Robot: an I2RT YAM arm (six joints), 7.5 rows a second.
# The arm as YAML. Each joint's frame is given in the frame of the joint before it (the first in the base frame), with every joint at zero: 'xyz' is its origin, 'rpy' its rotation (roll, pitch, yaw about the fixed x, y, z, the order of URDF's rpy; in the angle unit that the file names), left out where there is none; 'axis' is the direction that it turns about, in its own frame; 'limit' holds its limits. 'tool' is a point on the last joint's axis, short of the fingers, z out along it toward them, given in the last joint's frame.
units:
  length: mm
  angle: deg
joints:
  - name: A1
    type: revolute
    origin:
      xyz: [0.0, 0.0, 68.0]
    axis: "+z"
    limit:
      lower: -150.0
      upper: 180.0
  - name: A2
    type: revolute
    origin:
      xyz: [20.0, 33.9, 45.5]
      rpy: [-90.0, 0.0, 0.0]
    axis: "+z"
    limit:
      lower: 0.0
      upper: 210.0
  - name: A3
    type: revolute
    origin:
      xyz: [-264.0, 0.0, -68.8]
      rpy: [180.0, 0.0, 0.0]
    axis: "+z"
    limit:
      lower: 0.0
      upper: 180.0
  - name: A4
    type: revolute
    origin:
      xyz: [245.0, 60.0, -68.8]
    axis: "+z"
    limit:
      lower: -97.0
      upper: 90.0
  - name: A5
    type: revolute
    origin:
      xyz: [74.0, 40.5, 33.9]
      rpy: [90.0, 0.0, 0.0]
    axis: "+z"
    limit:
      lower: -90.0
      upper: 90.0
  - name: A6
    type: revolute
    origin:
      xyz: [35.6, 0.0, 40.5]
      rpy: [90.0, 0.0, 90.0]
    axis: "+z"
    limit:
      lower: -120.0
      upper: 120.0
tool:
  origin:
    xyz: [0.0, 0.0, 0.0]
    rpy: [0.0, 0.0, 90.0]
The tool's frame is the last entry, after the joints.
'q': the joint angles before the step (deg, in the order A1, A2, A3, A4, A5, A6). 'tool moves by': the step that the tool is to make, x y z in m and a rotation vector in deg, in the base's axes. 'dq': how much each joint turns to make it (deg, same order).
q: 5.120 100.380 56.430 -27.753 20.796 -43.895
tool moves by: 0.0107 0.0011 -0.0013 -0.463 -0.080 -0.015
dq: 0.072 2.277 2.450 -0.110 0.472 -0.069
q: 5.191 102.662 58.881 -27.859 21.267 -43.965
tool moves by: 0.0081 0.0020 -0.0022 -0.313 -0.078 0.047
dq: 0.249 1.865 1.795 0.083 0.366 0.098
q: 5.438 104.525 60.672 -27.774 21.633 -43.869
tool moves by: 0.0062 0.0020 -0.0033 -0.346 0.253 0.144
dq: 0.266 1.691 1.391 0.008 0.342 0.017
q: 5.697 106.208 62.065 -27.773 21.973 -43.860
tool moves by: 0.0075 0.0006 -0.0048 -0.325 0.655 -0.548
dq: 0.015 2.246 1.898 -0.523 0.417 0.495
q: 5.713 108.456 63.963 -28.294 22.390 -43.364
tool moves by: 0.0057 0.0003 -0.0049 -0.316 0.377 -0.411
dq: -0.008 1.805 1.291 -0.019 0.382 0.330
